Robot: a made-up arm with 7 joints. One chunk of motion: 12 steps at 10 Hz.
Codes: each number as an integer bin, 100 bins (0 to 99) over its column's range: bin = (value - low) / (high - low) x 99, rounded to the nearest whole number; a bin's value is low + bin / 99 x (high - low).
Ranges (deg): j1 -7..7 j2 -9..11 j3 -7..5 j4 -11..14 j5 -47..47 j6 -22..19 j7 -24..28
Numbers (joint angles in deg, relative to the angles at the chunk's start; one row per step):
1: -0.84 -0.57 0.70 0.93 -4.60 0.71 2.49
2: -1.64 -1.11 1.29 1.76 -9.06 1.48 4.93
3: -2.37 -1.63 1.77 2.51 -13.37 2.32 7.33
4: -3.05 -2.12 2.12 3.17 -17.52 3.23 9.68
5: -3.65 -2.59 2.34 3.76 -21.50 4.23 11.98
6: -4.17 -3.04 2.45 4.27 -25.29 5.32 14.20
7: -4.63 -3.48 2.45 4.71 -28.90 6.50 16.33
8: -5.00 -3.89 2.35 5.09 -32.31 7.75 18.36
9: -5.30 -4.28 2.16 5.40 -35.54 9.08 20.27
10: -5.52 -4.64 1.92 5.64 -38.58 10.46 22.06
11: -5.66 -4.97 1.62 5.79 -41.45 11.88 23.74
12: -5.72 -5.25 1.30 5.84 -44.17 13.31 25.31
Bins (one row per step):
1: 44 42 64 47 45 55 50
2: 38 39 68 51 40 57 55
3: 33 36 72 53 35 59 60
4: 28 34 75 56 31 61 64
5: 24 32 77 58 27 63 69
6: 20 30 78 60 23 66 73
7: 17 27 78 62 19 69 77
8: 14 25 77 64 15 72 81
9: 12 23 76 65 12 75 84
10: 10 22 74 66 9 78 88
11: 9 20 71 66 6 82 91
12: 9 19 68 67 3 85 94

